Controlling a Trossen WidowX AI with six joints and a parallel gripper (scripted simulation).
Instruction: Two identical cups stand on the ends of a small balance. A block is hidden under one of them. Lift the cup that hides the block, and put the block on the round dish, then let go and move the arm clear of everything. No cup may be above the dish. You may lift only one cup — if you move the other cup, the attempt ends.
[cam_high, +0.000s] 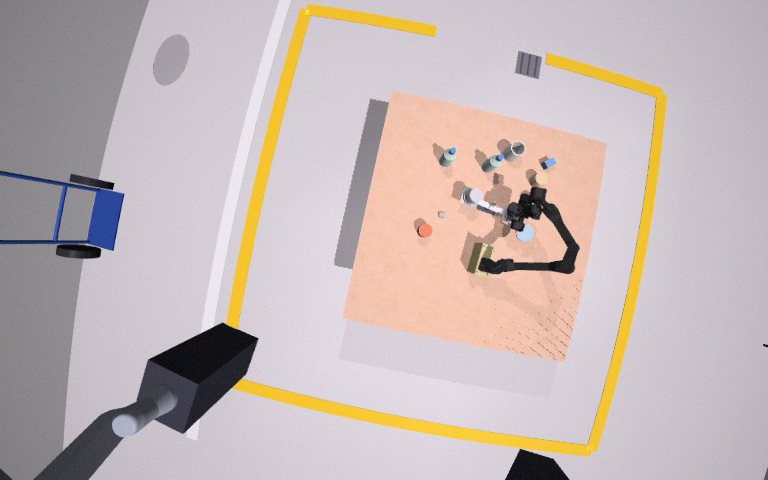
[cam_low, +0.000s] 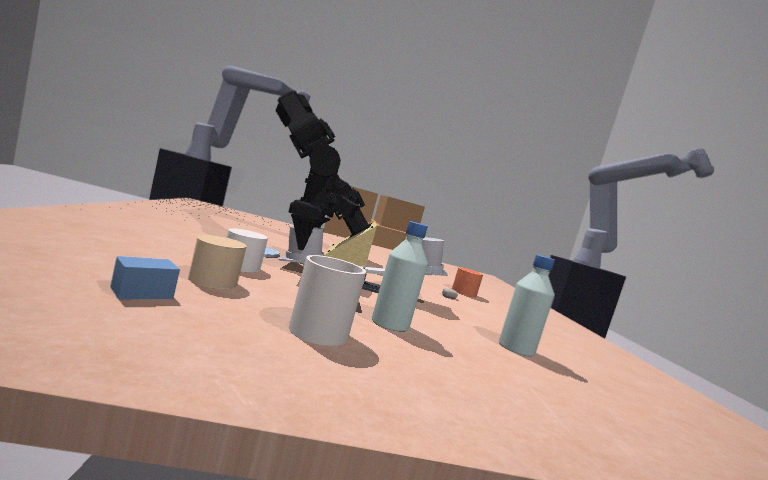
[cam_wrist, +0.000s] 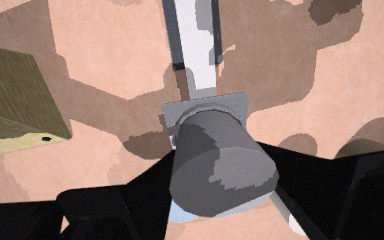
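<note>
My gripper tip is 6 cm past the round pale blue dish, 12 cm to the left of it and 4 cm above it. From my gripper tip the other things lie so: grey cup (2 cm to the right, 1 cm above); then small block (1 cm below); then white cylinder (11 cm ahead, 10 cm to the right, 1 cm below).
</note>
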